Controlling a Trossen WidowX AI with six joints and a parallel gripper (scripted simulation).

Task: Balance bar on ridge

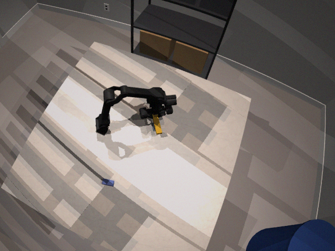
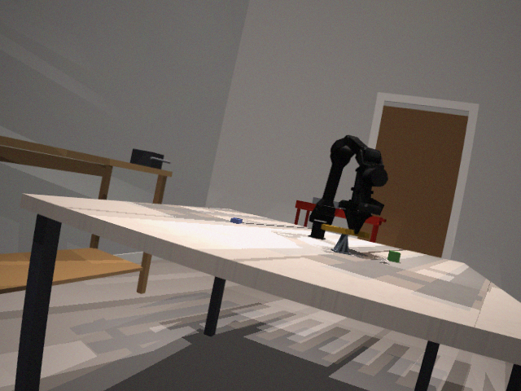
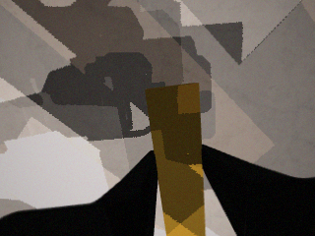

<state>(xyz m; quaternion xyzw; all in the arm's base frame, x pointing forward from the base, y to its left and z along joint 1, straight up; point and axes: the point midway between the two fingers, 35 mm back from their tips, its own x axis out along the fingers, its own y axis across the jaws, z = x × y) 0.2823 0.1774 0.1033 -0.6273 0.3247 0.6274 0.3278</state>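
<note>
Now: gripper tip 2 cm short of the yellow bar and 2 cm to the left of it. The rest, counted from my gripper tip: blue block (10 cm behind, 47 cm to the right, 6 cm below); green cube (9 cm behind, 14 cm to the left, 5 cm below).
</note>
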